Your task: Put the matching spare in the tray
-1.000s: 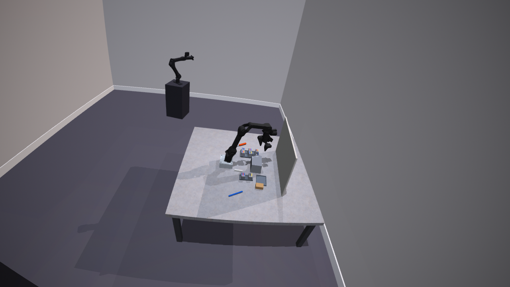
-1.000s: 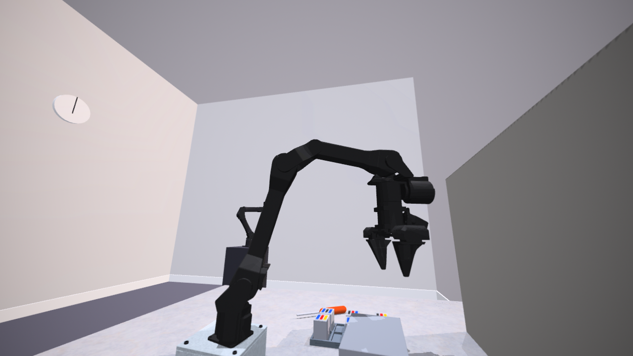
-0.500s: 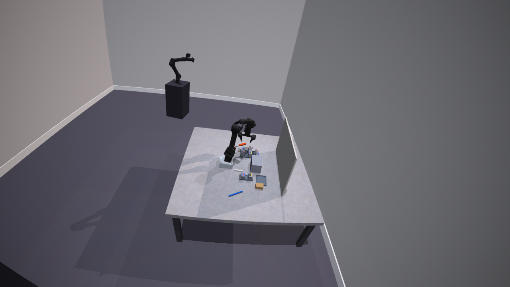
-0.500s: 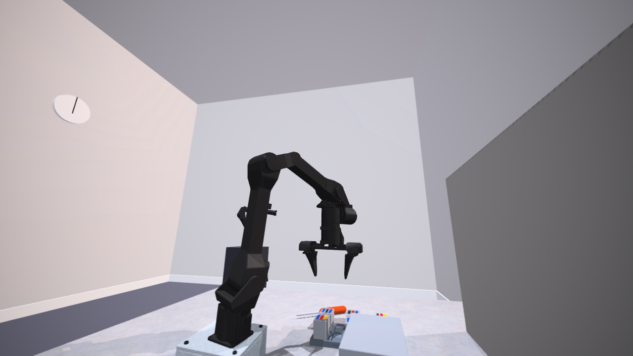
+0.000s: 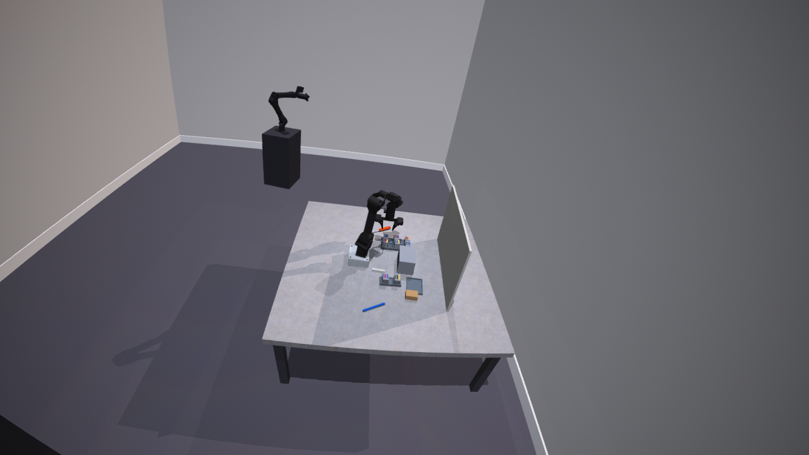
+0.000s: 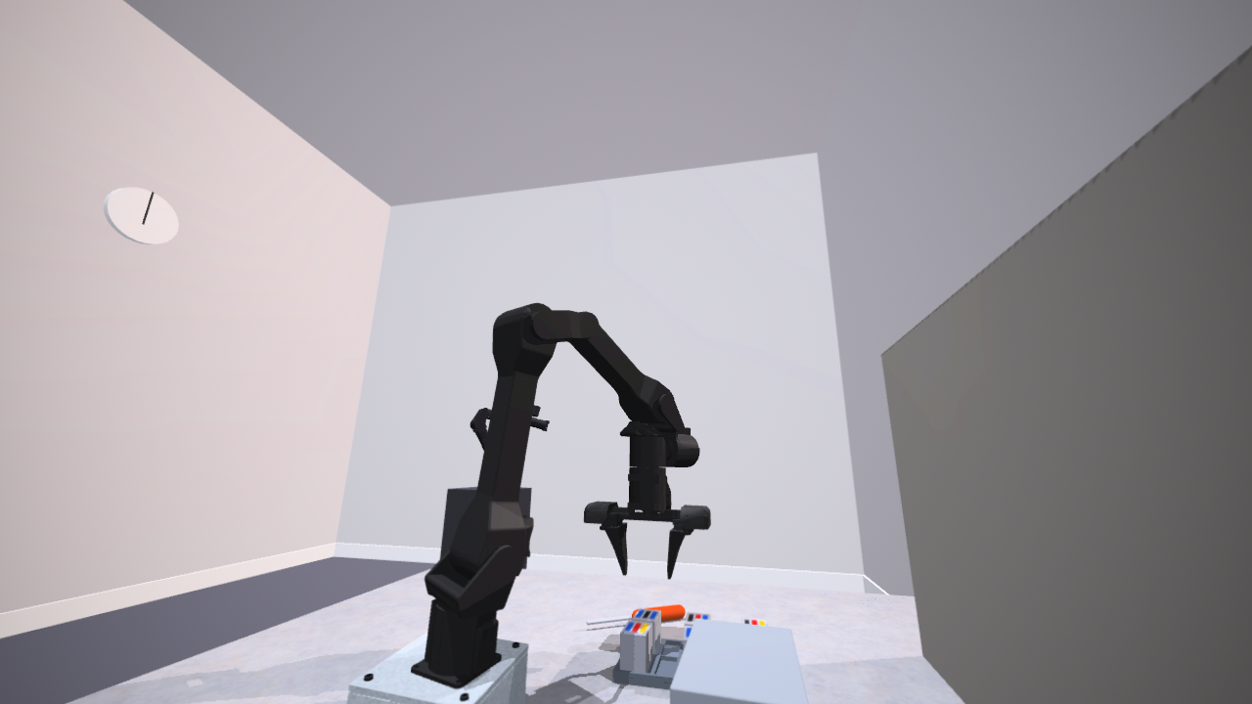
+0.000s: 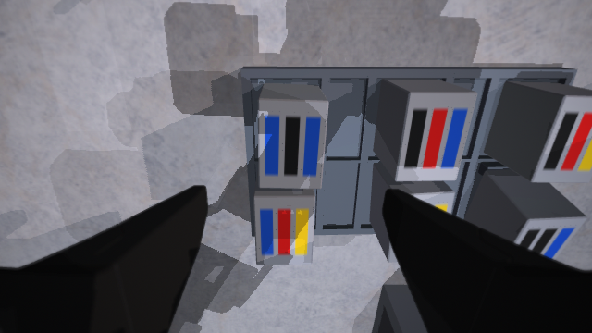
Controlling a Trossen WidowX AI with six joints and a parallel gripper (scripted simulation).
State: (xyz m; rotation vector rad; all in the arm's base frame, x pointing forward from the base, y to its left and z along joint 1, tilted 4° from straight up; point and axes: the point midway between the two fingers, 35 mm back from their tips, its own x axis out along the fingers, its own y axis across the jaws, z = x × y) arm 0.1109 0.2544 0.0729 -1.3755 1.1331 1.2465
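Now: the spare 5 cm to the right of my gripper tip and 6 cm below it. Round my gripper tip: upright grey panel: 41 cm ahead, 17 cm to the right, 12 cm above; then mounted unit: 16 cm ahead, 19 cm to the right, 5 cm below; then dark grey tray: 25 cm ahead, 37 cm to the right, 10 cm below.
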